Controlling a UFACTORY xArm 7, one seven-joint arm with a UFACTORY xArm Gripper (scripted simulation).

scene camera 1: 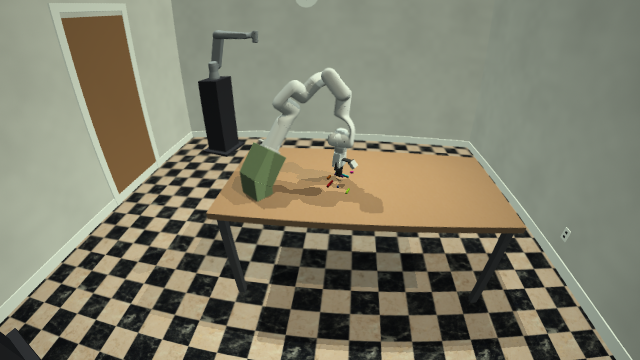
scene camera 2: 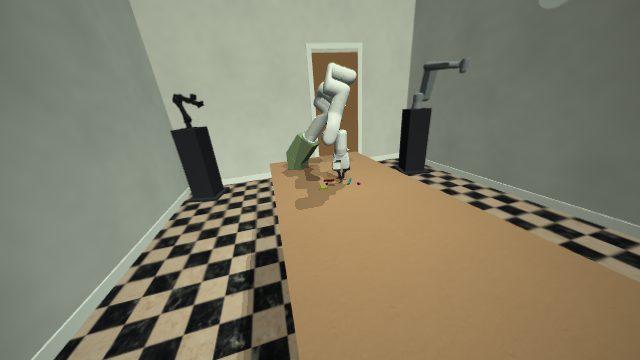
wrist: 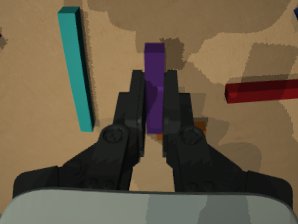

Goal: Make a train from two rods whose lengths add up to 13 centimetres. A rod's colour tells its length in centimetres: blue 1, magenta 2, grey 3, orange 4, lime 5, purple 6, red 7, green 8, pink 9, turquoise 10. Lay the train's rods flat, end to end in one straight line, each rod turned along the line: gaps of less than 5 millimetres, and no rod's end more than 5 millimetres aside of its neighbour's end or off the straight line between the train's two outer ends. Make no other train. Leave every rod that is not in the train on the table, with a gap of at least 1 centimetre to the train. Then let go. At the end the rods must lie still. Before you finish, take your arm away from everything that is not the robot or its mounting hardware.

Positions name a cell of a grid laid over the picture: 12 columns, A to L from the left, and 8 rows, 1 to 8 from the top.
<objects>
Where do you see a purple rod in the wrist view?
G2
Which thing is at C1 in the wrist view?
A turquoise rod.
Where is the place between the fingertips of my gripper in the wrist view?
At G4
</objects>
